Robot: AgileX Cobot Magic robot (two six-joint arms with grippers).
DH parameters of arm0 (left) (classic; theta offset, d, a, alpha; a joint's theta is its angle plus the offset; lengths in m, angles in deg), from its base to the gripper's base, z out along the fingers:
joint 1: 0 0.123 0 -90
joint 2: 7.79 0 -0.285 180
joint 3: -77.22 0 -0.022 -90
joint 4: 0 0.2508 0 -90
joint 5: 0 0 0.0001 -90
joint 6: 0 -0.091 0 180
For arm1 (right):
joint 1: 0 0.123 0 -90
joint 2: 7.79 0 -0.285 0
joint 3: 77.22 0 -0.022 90
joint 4: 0 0.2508 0 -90
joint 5: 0 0 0.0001 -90
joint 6: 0 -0.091 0 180
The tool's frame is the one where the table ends.
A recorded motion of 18 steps. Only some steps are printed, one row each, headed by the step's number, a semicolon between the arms.
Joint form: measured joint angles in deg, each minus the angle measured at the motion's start. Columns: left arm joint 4, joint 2, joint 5, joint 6, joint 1, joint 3; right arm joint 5, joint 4, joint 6, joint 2, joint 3, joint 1.
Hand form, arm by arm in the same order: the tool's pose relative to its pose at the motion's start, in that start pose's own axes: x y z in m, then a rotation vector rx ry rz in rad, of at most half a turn. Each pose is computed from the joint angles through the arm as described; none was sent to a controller.
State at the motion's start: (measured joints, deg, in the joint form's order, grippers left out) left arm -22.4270 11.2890 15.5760 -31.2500 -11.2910 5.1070; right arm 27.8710 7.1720 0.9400 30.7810 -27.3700 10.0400
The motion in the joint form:
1: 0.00 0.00 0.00 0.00 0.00 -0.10; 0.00 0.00 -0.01 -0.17 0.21 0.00
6: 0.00 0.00 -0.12 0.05 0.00 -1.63; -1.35 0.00 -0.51 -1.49 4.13 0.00
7: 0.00 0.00 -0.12 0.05 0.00 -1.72; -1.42 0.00 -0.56 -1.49 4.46 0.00
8: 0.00 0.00 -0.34 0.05 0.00 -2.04; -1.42 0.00 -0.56 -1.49 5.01 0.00
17: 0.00 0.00 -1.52 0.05 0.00 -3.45; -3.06 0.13 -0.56 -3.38 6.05 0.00
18: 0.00 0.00 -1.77 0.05 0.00 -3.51; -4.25 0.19 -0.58 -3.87 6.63 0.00
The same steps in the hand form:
1: 0.0006 -0.0001 0.0001 0.0003 0.0017 -0.0002; 0.0010 -0.0001 -0.0001 0.0001 0.0007 0.0002
6: 0.0091 -0.0012 0.0022 0.0036 0.0261 -0.0038; 0.0191 -0.0023 0.0045 0.0049 0.0222 0.0115
7: 0.0096 -0.0013 0.0024 0.0039 0.0277 -0.0039; 0.0207 -0.0025 0.0052 0.0055 0.0267 0.0127
8: 0.0111 -0.0014 0.0028 0.0028 0.0299 -0.0045; 0.0237 -0.0029 0.0064 0.0064 0.0362 0.0133
17: 0.0176 -0.0016 0.0045 -0.0039 0.0364 -0.0067; 0.0258 -0.0031 0.0030 0.0043 -0.0071 0.0144
18: 0.0176 -0.0014 0.0046 -0.0060 0.0337 -0.0068; 0.0267 -0.0033 0.0028 0.0043 -0.0263 0.0158

